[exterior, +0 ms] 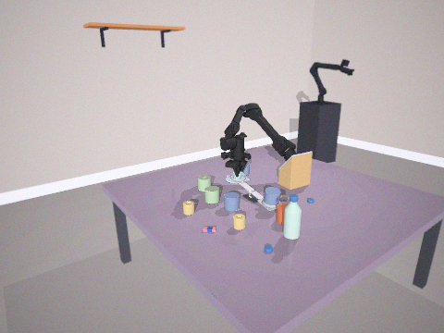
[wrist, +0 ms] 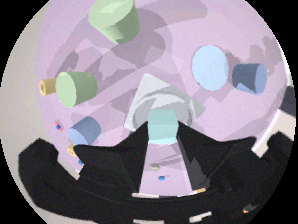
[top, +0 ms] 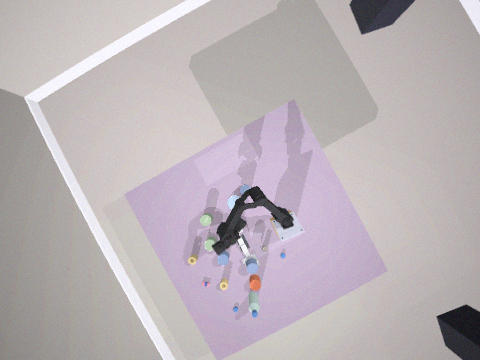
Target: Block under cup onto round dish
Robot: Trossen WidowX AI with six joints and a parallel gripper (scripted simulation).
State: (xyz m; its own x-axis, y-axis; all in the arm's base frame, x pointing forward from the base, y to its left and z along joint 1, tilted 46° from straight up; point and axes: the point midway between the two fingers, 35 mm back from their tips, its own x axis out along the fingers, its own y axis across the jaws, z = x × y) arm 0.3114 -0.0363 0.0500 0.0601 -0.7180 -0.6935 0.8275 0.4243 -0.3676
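My gripper tip is now 60 mm past the pale round dish, 140 mm to the left of it and 80 mm above it. Round my gripper tip: orange cylinder 370 mm to the left, 40 mm below; teal block 10 mm above.
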